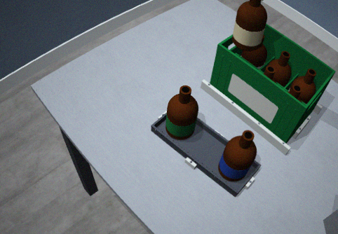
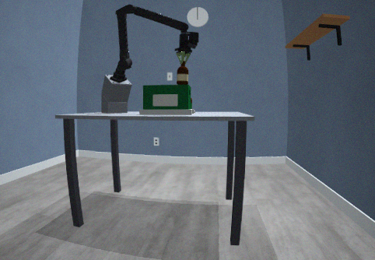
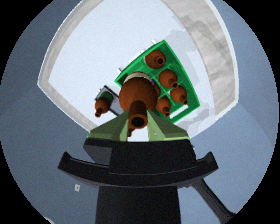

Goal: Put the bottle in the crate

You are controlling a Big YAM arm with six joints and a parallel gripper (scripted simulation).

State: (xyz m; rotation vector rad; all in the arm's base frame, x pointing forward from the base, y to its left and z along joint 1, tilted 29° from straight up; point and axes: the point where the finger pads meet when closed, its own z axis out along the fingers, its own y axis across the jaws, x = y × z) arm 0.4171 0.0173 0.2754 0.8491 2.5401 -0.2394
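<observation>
The brown bottle is 60 mm below my hand. Round my hand: grey tray (80 mm behind, 200 mm to the left, 320 mm below); crate (90 mm behind, 50 mm to the right, 250 mm below).
</observation>
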